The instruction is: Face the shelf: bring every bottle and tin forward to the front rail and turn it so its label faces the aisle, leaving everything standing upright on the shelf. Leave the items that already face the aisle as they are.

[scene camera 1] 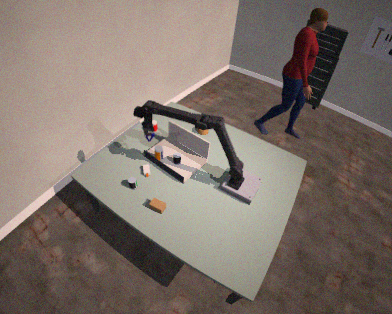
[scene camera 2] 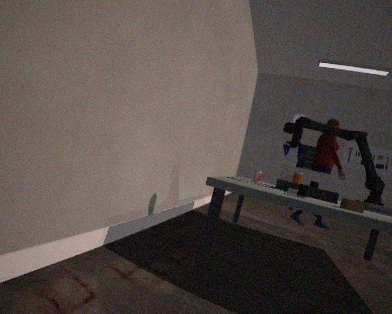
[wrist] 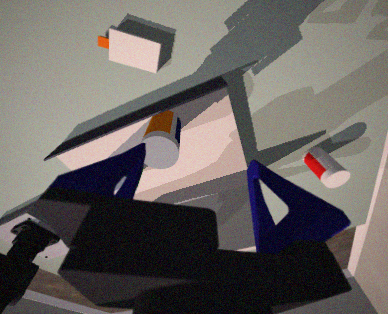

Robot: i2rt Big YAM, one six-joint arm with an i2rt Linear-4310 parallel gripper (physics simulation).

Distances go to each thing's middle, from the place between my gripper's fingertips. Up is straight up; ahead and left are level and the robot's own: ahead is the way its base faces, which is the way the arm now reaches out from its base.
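Bottle with blue label (wrist: 162, 137): 140 mm below my hand, 70 mm behind it, 20 mm to the right of it. White bottle with orange cap (wrist: 125, 48): 220 mm below my hand, 110 mm to the left of it, 60 mm behind it. Dark front rail (wrist: 218, 83): 200 mm below my hand, 140 mm behind it, 20 mm to the left of it. Shelf (scene camera 1: 194, 150): 160 mm behind my hand, 140 mm below it, 130 mm to the right of it.
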